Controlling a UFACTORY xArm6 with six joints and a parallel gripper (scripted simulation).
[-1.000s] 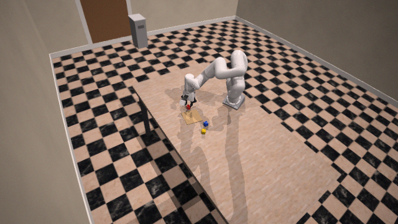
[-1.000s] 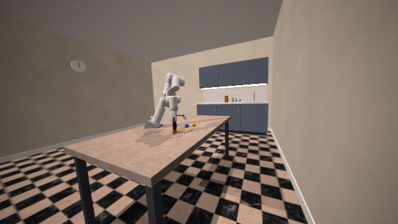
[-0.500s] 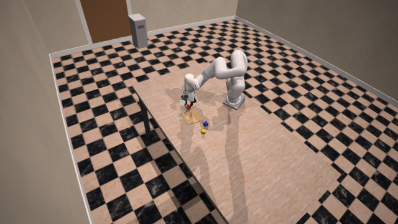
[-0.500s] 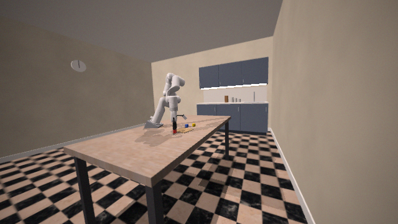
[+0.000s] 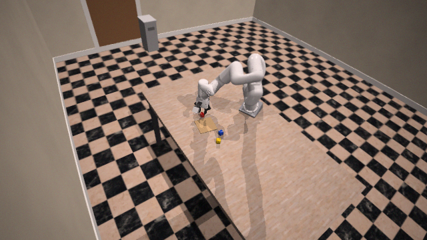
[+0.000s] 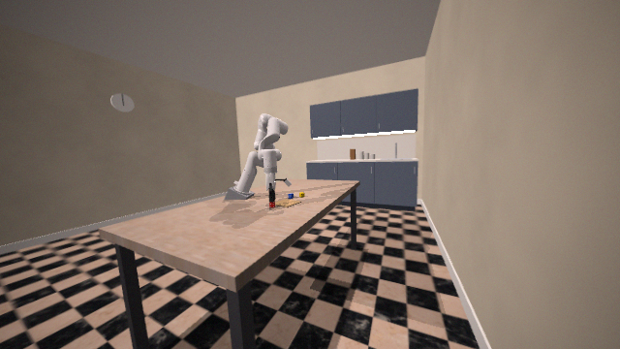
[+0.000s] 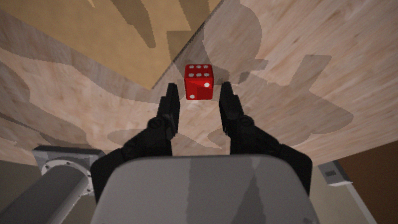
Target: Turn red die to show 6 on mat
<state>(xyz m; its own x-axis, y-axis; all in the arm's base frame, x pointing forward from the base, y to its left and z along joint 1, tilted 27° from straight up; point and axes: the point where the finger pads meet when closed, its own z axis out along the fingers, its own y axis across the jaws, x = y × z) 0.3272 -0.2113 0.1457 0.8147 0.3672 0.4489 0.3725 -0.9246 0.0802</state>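
Now: hand 4 cm above the red die. The rest, counted from my hand: tan mat 10 cm to the left, 5 cm below, 4 cm ahead; yellow die 28 cm to the left, 8 cm ahead, 4 cm below; blue die 24 cm to the left, 4 cm below, 1 cm ahead.
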